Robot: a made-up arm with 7 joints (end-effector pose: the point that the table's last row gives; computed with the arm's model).
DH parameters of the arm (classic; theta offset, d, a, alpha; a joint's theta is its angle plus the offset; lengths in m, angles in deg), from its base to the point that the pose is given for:
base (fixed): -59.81 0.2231 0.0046 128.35
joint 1: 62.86 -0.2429 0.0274 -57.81
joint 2: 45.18 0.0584 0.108 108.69
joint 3: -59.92 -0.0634 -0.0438 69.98
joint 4: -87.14 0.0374 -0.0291 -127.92
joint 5: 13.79 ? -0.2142 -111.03
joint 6: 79.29 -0.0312 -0.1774 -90
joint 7: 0 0.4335 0.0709 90
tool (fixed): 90 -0.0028 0 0
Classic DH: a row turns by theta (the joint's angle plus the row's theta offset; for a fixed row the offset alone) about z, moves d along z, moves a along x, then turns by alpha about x.
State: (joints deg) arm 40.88 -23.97 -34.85 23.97 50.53 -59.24 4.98
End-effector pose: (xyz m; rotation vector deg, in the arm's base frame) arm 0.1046 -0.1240 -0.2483 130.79 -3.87 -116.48
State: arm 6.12 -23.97 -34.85 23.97 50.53 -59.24 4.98
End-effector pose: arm -0.0099 0.0967 -0.2635 115.24 45.76 -128.14
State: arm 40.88 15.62 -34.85 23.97 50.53 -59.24 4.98
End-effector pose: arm -0.2164 -0.3055 -0.0192 95.06 -48.39 -130.12
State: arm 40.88 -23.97 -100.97 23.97 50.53 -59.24 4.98
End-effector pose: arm -0.5813 0.1398 0.0566 -49.29 -18.59 159.12
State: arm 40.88 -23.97 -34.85 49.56 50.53 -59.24 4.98
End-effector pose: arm 0.1404 -0.0748 -0.2666 -133.22 21.26 96.06
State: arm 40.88 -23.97 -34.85 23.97 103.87 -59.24 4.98
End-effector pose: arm 0.3456 0.2479 -0.2445 117.26 59.63 -81.38
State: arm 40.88 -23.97 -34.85 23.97 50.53 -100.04 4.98
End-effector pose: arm 0.0668 0.1849 -0.2446 -110.46 -38.13 106.14
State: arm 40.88 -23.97 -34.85 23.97 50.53 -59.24 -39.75
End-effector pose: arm 0.0547 -0.1442 -0.2523 101.34 34.95 -93.66
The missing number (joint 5, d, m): -0.2055
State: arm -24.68 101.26 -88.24 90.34 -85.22 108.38 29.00
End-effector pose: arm 0.2471 0.2779 0.3464 154.64 5.14 4.59
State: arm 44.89 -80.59 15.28 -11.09 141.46 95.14 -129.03
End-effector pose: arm 0.0286 -0.0569 0.6142 33.58 -116.89 -7.77
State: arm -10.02 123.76 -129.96 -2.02 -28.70 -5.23 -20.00
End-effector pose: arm 0.6444 0.5446 0.6021 163.85 37.23 48.53
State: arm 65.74 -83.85 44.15 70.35 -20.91 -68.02 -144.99
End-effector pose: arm 0.8448 0.3742 0.4114 128.49 -9.99 41.06
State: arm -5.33 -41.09 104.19 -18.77 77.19 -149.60 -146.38
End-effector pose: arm 0.6900 0.0878 0.3686 -9.05 41.41 57.61
